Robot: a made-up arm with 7 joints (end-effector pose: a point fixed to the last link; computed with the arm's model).
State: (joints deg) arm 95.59 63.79 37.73 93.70 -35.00 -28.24 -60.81
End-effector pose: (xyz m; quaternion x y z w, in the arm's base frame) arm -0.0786 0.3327 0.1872 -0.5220 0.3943 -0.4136 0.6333
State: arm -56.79 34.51 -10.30 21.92 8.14 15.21 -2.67
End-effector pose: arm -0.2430 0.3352 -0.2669 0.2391 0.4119 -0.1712 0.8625
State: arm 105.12 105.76 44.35 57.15 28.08 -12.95 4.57
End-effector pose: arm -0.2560 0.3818 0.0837 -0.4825 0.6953 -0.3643 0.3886
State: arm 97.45 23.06 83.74 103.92 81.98 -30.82 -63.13
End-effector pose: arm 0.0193 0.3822 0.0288 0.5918 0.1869 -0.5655 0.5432
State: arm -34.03 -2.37 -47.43 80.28 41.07 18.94 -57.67
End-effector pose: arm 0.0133 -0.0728 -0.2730 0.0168 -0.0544 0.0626 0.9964
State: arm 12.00 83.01 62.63 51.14 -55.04 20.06 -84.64
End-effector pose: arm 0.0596 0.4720 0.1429 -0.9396 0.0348 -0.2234 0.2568
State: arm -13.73 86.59 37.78 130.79 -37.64 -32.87 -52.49
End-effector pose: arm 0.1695 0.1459 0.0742 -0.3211 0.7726 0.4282 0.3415
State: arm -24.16 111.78 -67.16 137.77 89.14 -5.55 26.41
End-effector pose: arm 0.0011 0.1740 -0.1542 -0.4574 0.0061 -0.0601 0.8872
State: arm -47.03 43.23 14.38 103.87 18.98 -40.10 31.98
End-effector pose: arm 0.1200 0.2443 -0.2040 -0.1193 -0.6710 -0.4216 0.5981
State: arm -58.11 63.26 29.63 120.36 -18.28 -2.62 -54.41
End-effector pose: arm 0.1536 0.2162 -0.1214 0.5061 -0.7305 -0.3052 0.3422
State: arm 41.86 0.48 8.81 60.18 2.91 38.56 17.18
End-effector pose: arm 0.3616 0.1500 -0.0879 -0.1592 -0.5324 0.0054 0.8314
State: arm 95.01 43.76 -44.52 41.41 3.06 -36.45 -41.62
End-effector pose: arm 0.3340 0.2878 0.1456 0.4225 -0.9040 0.0457 0.0473
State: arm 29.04 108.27 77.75 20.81 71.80 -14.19 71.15
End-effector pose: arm -0.0862 0.4817 0.1934 -0.2399 0.9571 0.1508 0.0603
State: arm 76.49 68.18 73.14 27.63 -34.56 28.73 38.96
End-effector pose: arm 0.0548 0.5291 0.0208 0.0872 -0.7202 0.4330 0.5349
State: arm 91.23 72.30 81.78 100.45 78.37 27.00 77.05
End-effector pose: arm -0.1859 0.3212 0.0306 -0.2848 0.7512 0.4699 0.3656
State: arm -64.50 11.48 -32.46 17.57 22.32 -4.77 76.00
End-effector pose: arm -0.3509 0.1592 -0.2367 -0.5919 0.3617 0.1571 0.7030
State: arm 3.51 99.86 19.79 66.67 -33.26 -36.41 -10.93
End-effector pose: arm 0.2043 0.3798 0.1363 0.6563 -0.4052 -0.6101 0.1814
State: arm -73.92 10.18 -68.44 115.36 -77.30 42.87 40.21
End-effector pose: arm -0.0878 -0.0744 -0.1102 -0.3349 -0.0693 -0.6467 0.6817
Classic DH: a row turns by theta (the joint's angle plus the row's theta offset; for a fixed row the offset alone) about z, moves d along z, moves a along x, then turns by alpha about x. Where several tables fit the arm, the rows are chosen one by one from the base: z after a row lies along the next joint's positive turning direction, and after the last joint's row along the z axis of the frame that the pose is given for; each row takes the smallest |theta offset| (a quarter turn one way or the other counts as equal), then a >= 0, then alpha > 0; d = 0 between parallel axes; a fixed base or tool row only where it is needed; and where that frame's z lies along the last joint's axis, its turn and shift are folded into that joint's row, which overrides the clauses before.
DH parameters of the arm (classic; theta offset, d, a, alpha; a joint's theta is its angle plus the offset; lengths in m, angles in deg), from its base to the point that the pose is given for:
base (fixed): 0 0 0 90
joint 1: 90 -0.1148 0 90
joint 2: 90 0 0 90
joint 3: 90 -0.1849 0 90
joint 4: 0 0 0 -90
joint 5: 0 -0.2457 0 -90
joint 6: -90 0 0 90
joint 7: 90 0 0 90
tool (fixed): -90 0 0 0

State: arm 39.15 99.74 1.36 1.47 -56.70 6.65 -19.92
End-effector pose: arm -0.0412 0.5391 0.0606 0.8468 0.1697 -0.0486 0.5018
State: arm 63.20 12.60 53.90 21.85 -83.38 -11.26 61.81
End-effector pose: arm 0.3696 0.2770 -0.1263 -0.0534 -0.4528 -0.3964 0.7969
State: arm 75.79 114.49 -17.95 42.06 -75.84 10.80 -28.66
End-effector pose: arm -0.0644 0.4701 0.1778 0.9601 0.2189 -0.0851 0.1516
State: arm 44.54 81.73 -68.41 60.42 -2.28 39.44 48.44
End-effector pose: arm 0.2248 0.3892 -0.1164 0.2787 0.1084 -0.2982 0.9065
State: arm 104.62 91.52 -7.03 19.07 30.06 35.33 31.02
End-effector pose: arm -0.0213 0.5320 0.0768 0.0753 -0.7556 0.4383 0.4809
